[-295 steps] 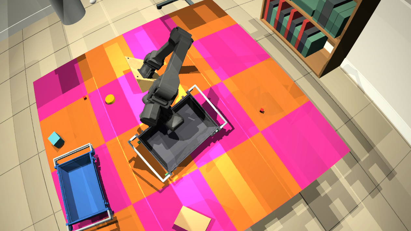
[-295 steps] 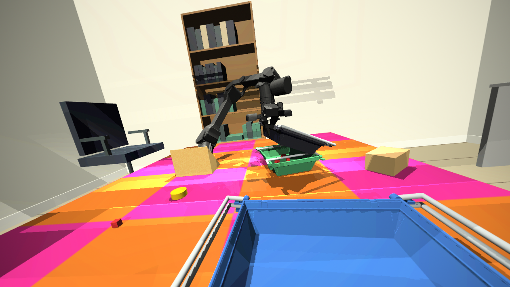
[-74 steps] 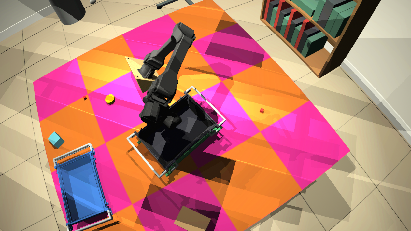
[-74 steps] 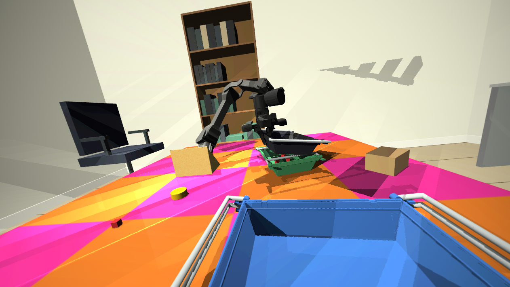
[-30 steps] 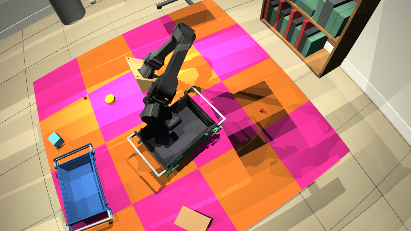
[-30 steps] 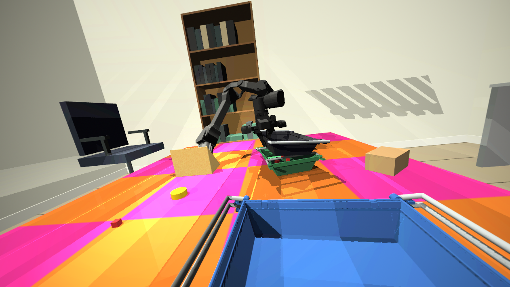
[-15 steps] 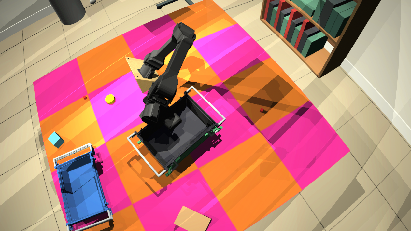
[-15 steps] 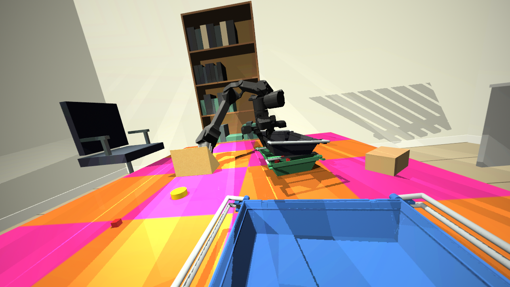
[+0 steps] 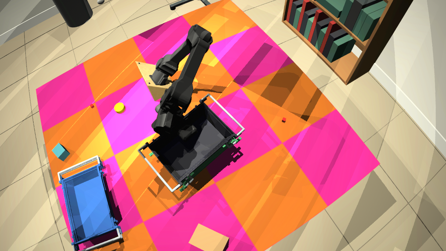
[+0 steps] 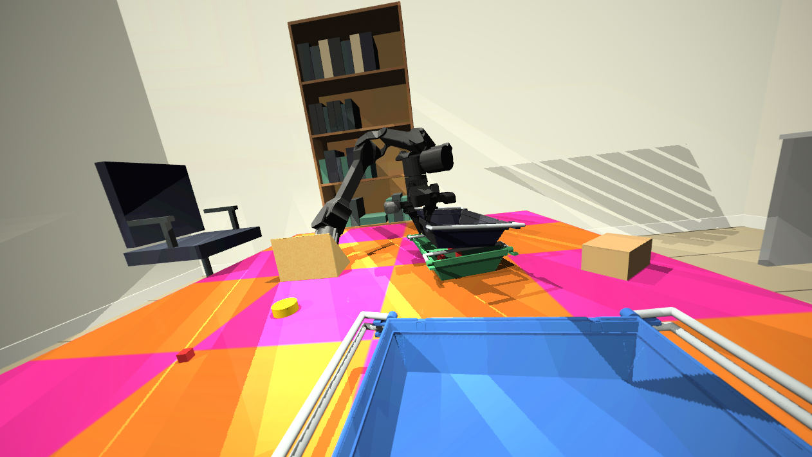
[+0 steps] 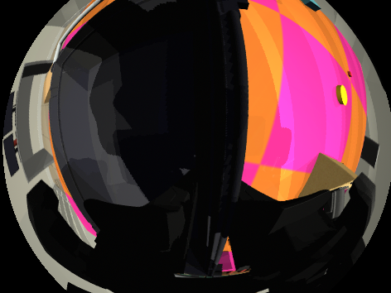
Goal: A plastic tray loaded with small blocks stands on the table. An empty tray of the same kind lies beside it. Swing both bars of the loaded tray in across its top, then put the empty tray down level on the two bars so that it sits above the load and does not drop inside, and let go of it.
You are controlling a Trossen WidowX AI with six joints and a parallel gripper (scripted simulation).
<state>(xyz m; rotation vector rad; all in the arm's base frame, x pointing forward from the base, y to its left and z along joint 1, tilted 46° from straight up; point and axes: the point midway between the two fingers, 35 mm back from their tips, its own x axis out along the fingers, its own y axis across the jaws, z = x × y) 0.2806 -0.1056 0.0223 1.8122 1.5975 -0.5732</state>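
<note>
Now: gripper tip 80 mm short of the black tray, 20 mm below it and 10 mm to the right of it. From my gripper tip the other things lie so: cyan cube: 510 mm to the right, 300 mm behind, 70 mm below; then yellow disc: 330 mm behind, 160 mm to the right, 80 mm below; then cardboard box: 400 mm ahead, 160 mm to the right, 60 mm below.
</note>
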